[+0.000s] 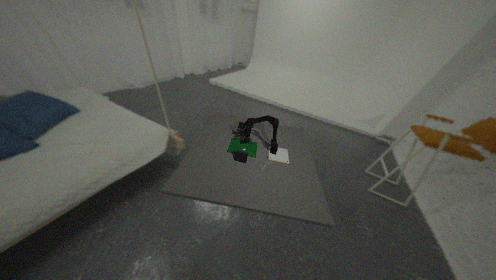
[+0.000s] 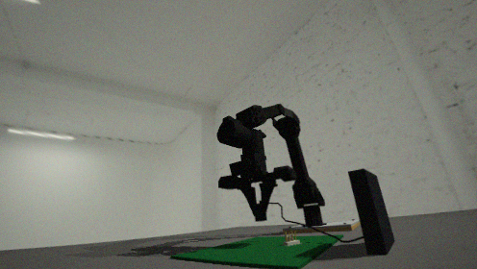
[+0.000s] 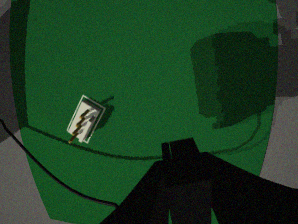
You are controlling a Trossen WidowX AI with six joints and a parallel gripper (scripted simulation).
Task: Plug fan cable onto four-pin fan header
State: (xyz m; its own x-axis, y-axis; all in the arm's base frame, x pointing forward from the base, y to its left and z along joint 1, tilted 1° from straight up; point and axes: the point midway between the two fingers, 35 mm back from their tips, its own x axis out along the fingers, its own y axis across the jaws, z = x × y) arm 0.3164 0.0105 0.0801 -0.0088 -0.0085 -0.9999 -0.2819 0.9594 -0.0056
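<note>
Right now the black plug is 10 mm behind my gripper tip and 10 mm above it. The rest, counted from my gripper tip: green board (20 mm ahead, 30 mm to the left, 80 mm below); then black fan (10 mm behind, 220 mm to the left, 10 mm below).
</note>
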